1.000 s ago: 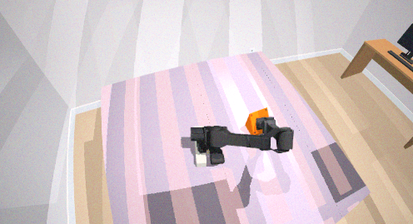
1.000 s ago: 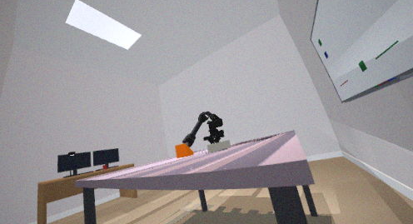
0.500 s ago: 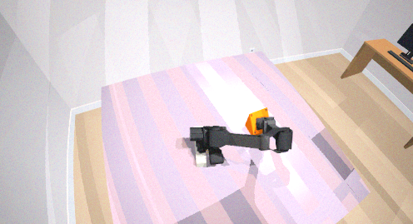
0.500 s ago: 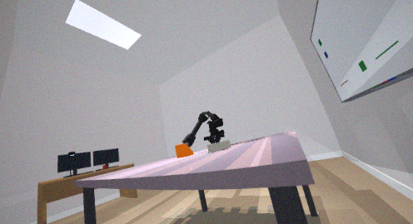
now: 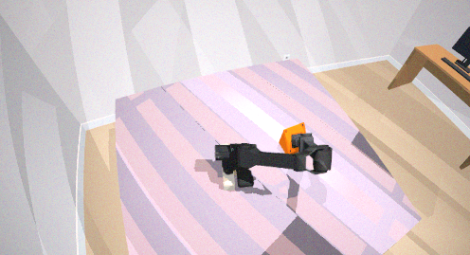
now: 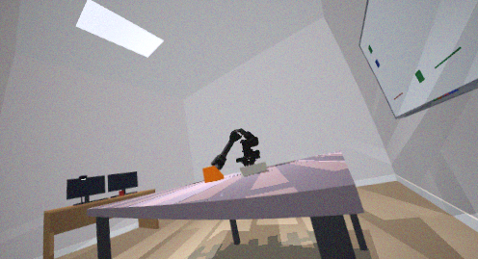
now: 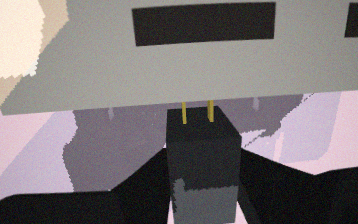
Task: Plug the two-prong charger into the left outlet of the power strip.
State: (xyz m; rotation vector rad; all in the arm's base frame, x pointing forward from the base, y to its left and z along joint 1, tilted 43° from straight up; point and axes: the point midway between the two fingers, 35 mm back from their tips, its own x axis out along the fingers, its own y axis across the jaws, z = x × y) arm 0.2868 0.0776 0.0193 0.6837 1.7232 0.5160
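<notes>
Right now the black two-prong charger is 2 cm ahead of my gripper tip and 1 cm above it.
</notes>
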